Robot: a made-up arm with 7 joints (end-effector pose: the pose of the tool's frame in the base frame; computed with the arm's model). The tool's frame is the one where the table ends.
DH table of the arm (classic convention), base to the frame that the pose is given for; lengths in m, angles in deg. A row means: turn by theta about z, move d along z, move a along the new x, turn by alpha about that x. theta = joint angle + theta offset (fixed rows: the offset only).
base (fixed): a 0  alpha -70  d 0  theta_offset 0
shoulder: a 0  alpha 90  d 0  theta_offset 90
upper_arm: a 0  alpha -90  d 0  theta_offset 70
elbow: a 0.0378  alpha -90  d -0.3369  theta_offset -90
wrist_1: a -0.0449  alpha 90  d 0  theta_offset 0
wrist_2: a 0  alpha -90  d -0.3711  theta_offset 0
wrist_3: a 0  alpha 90  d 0  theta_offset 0
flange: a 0  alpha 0  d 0  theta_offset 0
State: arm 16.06 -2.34 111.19 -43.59 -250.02 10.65 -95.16
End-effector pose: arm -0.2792 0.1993 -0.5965 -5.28 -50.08 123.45
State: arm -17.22 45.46 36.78 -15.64 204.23 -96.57 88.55
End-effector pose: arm 0.2540 0.5261 -0.4082 -34.43 0.88 -32.16
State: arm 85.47 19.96 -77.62 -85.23 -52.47 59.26 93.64
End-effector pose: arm -0.4041 -0.3303 -0.2467 9.44 28.75 20.71
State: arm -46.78 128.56 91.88 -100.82 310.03 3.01 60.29
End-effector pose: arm -0.3650 0.0436 0.3612 -121.26 45.69 -71.67
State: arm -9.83 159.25 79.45 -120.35 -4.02 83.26 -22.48
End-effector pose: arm 0.0026 -0.2855 0.3144 -165.21 10.37 -58.97
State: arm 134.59 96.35 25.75 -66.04 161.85 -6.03 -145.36
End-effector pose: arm -0.2078 0.6024 -0.0455 5.84 59.82 -60.08
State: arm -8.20 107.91 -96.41 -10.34 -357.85 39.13 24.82
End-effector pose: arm 0.0056 0.6941 0.1613 154.53 36.39 54.08
